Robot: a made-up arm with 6 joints.
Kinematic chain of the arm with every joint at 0, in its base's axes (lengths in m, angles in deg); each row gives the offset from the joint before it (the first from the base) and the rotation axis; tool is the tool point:
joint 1: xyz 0 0 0.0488 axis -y
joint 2: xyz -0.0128 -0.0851 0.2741 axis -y
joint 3: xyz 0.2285 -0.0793 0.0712 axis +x
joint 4: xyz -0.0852 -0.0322 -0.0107 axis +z
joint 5: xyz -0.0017 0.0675 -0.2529 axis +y
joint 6: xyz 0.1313 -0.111 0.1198 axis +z
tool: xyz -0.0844 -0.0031 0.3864
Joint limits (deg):
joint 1: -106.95..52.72
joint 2: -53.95..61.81
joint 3: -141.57..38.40
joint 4: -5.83..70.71
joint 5: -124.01..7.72
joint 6: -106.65..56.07
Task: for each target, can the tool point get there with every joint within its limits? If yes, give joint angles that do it. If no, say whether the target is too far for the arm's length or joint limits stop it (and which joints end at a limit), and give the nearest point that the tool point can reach.
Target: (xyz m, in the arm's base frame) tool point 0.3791 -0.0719 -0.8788
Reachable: no: joint limits stop it (at a limit: joint 1, joint 2, joint 4, joint 5, joint 6) | nearest point 0.4250 -0.0819 -0.7743 | short by 0.115 m
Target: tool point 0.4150 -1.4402 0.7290
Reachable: no: too far | nearest point 0.3032 -0.8282 0.5458 | short by 0.649 m
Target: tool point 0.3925 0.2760 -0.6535
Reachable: no: joint limits stop it (at a limit: joint 1, joint 3, joint 4, joint 6) | nearest point 0.3774 0.1490 -0.5779 | short by 0.149 m
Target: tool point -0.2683 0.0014 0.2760
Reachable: yes | joints 29.83 -39.20 -117.30 0.07 -44.63 -94.11
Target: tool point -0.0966 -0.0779 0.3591
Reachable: yes | joints -35.17 36.23 -88.61 2.54 -60.24 -80.42
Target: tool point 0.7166 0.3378 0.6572
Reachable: no: joint limits stop it (at a limit: joint 3, joint 4, joint 6) | nearest point 0.6361 0.1550 0.5888 | short by 0.211 m
